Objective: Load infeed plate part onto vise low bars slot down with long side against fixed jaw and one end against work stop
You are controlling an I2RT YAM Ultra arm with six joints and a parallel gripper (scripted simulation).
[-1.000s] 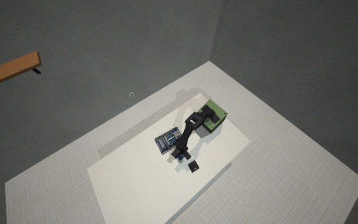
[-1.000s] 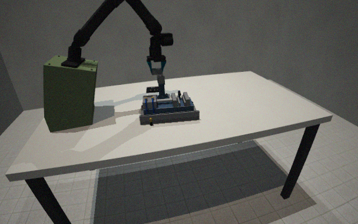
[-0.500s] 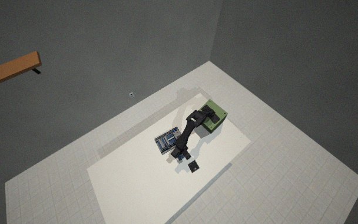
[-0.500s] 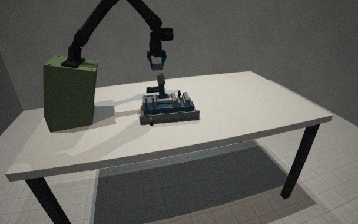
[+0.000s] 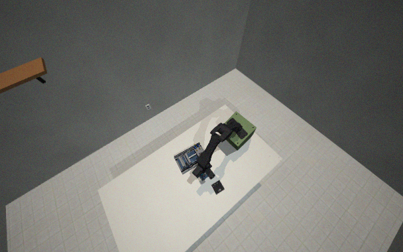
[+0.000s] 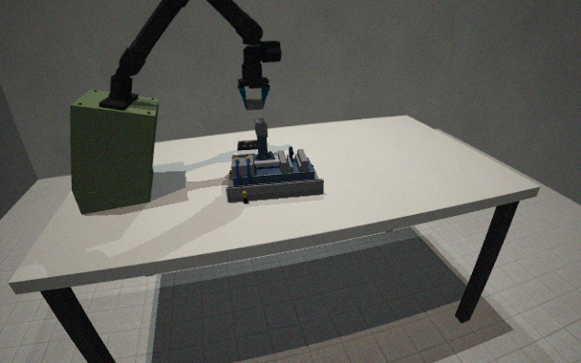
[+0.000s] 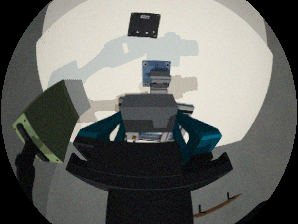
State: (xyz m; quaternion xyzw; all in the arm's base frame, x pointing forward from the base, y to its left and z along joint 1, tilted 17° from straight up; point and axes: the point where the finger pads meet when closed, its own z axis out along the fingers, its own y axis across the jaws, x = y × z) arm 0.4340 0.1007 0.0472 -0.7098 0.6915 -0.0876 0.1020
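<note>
The cylinder rod is 10 mm ahead of my hand, 190 mm to the right of it and 150 mm below it. The rest, counted from my hand: grey block part 10 mm below; then air cylinder 70 mm behind, 180 mm to the right, 150 mm below; then vise 30 mm ahead, 190 mm to the right, 180 mm below.
</note>
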